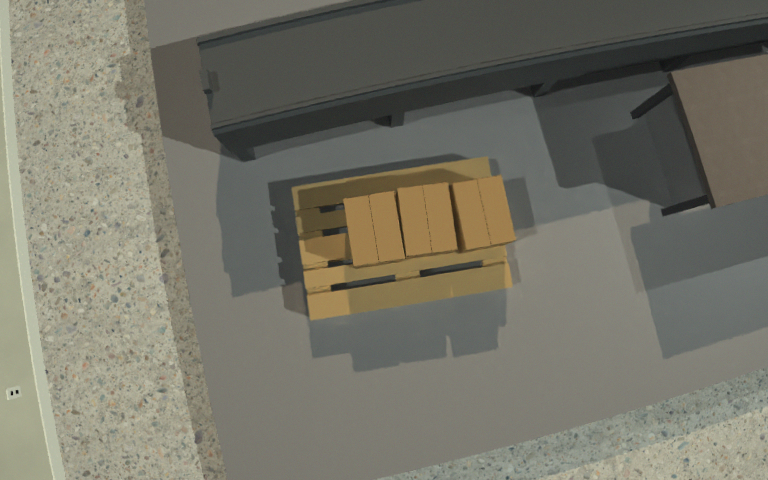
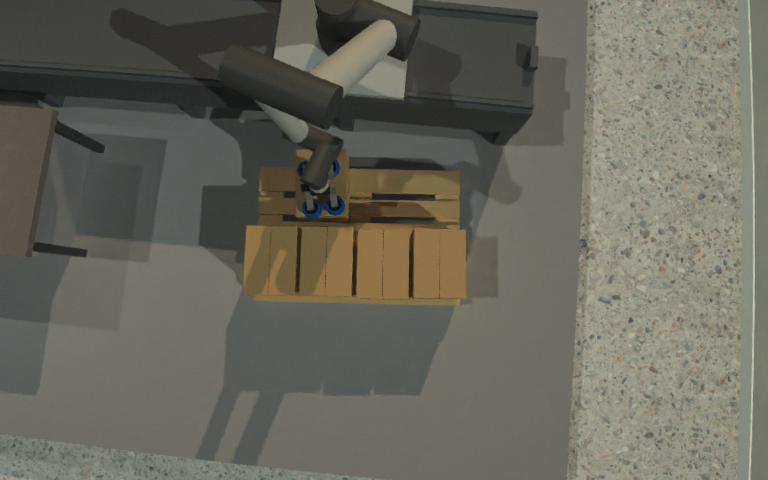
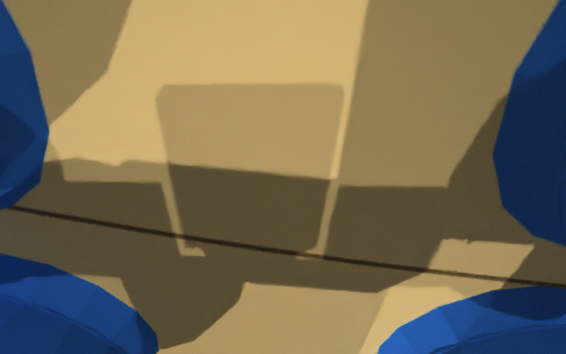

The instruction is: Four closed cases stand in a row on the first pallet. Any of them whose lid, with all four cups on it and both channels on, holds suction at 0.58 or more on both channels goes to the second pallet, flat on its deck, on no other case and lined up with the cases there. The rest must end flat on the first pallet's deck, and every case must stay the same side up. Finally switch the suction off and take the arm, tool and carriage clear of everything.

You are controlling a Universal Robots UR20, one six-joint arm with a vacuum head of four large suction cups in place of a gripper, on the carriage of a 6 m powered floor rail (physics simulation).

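Pixels of known places: end effector, tool point: (image 3: pixel 265 226); arm's base, origin of the base link: (image 2: pixel 342 38).
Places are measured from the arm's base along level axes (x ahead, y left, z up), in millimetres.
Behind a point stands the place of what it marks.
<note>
Three closed cases (image 1: pixel 362 232) @[z -192, x 974, y -5210 mm] (image 1: pixel 441 220) @[z -193, x 1008, y -4780 mm] (image 1: pixel 498 209) @[z -192, x 1020, y -4461 mm] stand in a row on the north pallet (image 1: pixel 396 302) @[z -426, x 1385, y -5113 mm], with bare deck at their left. On the south pallet (image 2: pixel 407 181) @[z -426, x 630, y 419 mm] a row of closed cases (image 2: pixel 256 260) @[z -192, x 1195, y -354 mm] (image 2: pixel 339 263) @[z -193, x 1168, y 91 mm] (image 2: pixel 369 263) @[z -191, x 1153, y 250 mm] (image 2: pixel 453 263) @[z -192, x 1111, y 697 mm] stands along the front. One more case (image 2: pixel 343 183) @[z -188, x 733, y 67 mm] (image 3: pixel 250 50) @[z -186, x 793, y -108 mm] stands behind the row's second case from the left, lid up. My gripper (image 2: pixel 320 186) @[z -200, x 776, y -49 mm] (image 3: pixel 272 220) @[z -200, x 776, y -49 mm] has its four blue cups over that lid, within its edges, and they look pressed onto it. Whether suction is on does not show.
The dark rail (image 1: pixel 396 67) (image 2: pixel 475 79) runs behind both pallets. The carriage (image 2: pixel 390 84) @[z 0, x 233, y 274 mm] is on it behind the south pallet, and the arm (image 2: pixel 283 82) @[z 881, x 679, y -32 mm] reaches forward from it. A brown table (image 1: pixel 724 130) @[z -40, x 895, y -3113 mm] (image 2: pixel 22 181) @[z -40, x 908, y -1611 mm] stands between the pallets. Speckled walls (image 1: pixel 84 226) (image 2: pixel 662 226) bound the outer sides.
</note>
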